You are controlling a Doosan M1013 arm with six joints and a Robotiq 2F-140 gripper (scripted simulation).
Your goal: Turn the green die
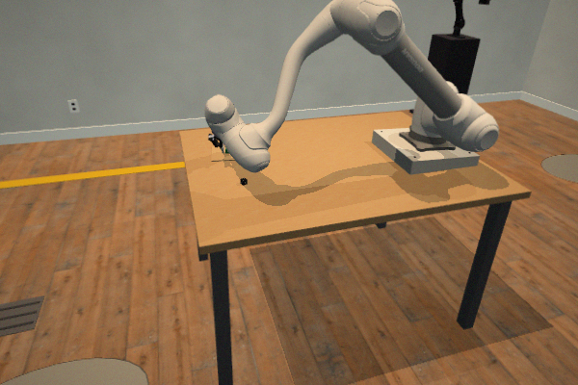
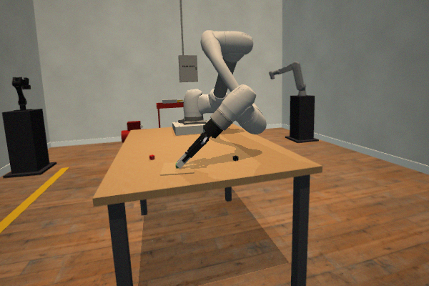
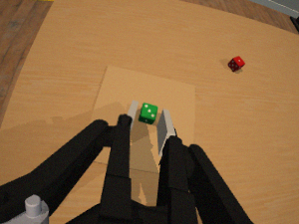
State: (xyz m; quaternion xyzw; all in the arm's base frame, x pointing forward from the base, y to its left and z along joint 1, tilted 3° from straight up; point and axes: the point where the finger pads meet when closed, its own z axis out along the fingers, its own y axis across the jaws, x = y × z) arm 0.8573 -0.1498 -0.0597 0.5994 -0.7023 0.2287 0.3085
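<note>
Right now the green die is 20 mm to the right of my hand and 20 mm below it. The rest, counted from my hand: black die 30 mm behind, 250 mm to the left, 30 mm below; tan mat 20 mm to the right, 40 mm below; red die 170 mm behind, 150 mm to the right, 30 mm below.
</note>
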